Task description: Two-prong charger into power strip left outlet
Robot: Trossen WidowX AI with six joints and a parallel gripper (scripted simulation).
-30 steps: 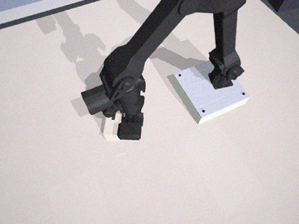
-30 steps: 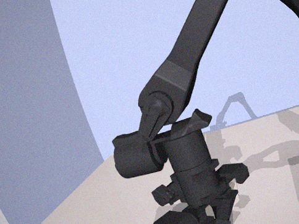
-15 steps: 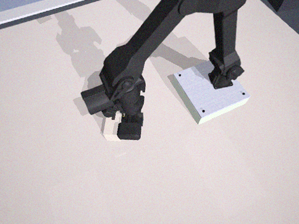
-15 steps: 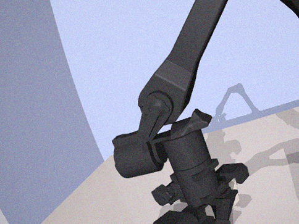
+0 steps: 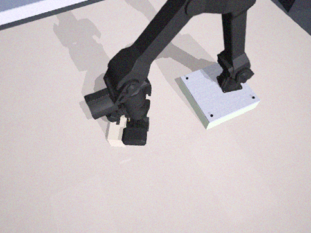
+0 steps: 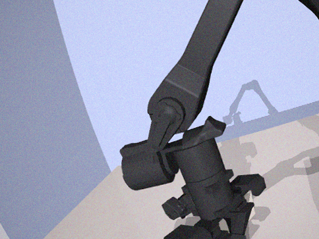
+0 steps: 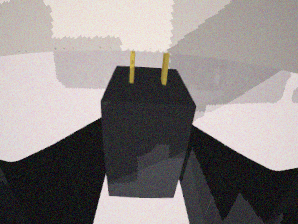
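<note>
Right now my gripper tip is 20 mm short of the charger, 10 mm to the left of it and 10 mm below it.
</note>
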